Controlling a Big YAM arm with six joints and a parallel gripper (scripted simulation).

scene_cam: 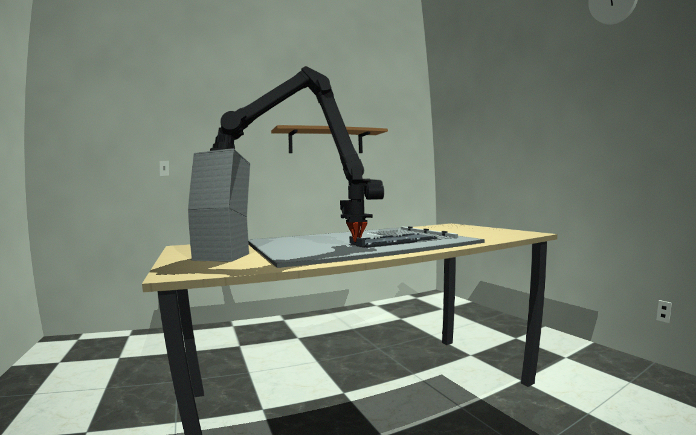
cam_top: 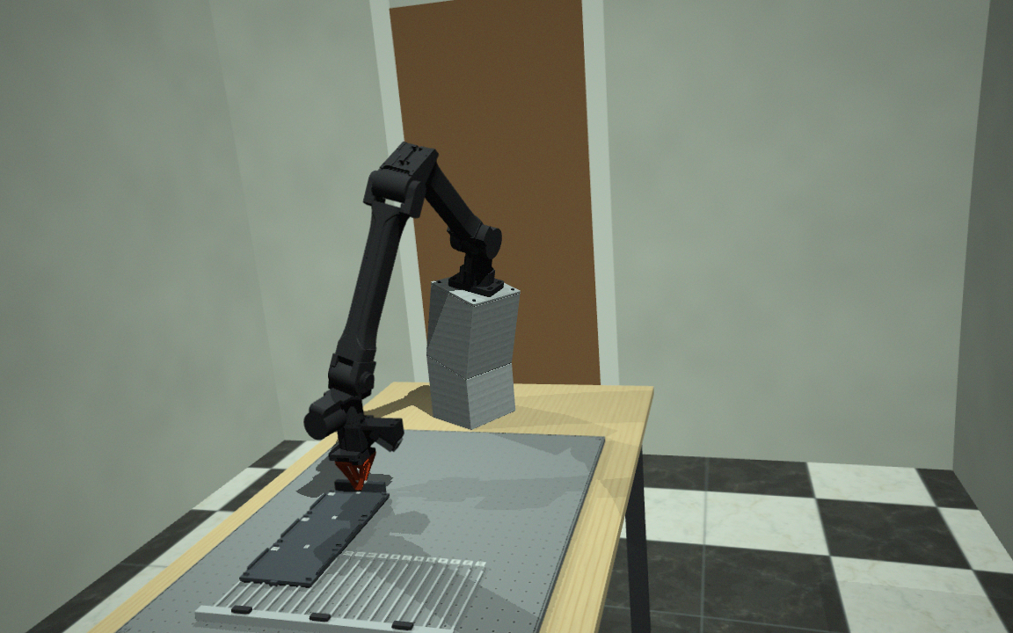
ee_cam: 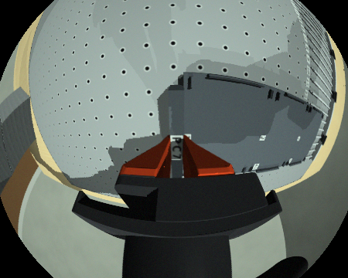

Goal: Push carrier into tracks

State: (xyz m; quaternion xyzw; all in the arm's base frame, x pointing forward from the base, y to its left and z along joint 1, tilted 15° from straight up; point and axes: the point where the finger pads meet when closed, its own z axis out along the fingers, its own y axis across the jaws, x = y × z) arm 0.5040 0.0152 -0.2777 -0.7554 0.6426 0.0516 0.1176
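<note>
The carrier PC7 is 16 cm ahead of my hand, 3 cm to the left of it and 1 cm below it.
</note>
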